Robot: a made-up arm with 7 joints.
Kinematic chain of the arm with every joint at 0, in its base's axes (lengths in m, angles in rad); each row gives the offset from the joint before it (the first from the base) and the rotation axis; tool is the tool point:
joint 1: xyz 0 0.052 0 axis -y
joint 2: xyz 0 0.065 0 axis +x
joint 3: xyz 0 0 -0.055 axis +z
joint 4: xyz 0 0 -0.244 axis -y
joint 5: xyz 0 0 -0.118 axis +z
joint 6: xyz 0 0 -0.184 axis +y
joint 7: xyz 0 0 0 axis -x
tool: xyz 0 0 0
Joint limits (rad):
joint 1: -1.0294..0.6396
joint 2: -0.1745..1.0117
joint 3: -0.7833..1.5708
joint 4: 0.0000..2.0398
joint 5: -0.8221..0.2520
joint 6: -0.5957..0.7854
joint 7: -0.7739..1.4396
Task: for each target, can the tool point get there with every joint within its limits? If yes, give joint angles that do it. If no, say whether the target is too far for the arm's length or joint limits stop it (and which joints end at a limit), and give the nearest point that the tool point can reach.
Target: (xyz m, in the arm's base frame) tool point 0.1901 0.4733 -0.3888
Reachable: yes | joints 0.2578 0.3585 1.1408 0.7381 -0.6740 0.3181 -0.3018
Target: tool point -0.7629 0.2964 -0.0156
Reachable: no: too far | nearest point -0.4971 0.2742 -0.2989 | short by 0.389 m
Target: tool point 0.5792 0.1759 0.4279
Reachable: no: too far | nearest point 0.2867 0.2934 0.0927 | short by 0.460 m
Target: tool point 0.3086 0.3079 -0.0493
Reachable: yes | joints 0.2271 0.8589 0.1228 1.8311 -0.1858 0.3608 0.8656
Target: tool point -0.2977 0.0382 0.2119
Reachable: no: joint limits stop it (at a limit: joint 1, joint 2, joint 3, joint 4) | nearest point -0.0849 0.3976 0.1141 | short by 0.429 m
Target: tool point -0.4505 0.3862 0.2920
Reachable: no: joint limits stop it (at a limit: joint 1, joint 2, joint 3, joint 4) | nearest point -0.0849 0.3976 0.1141 | short by 0.407 m
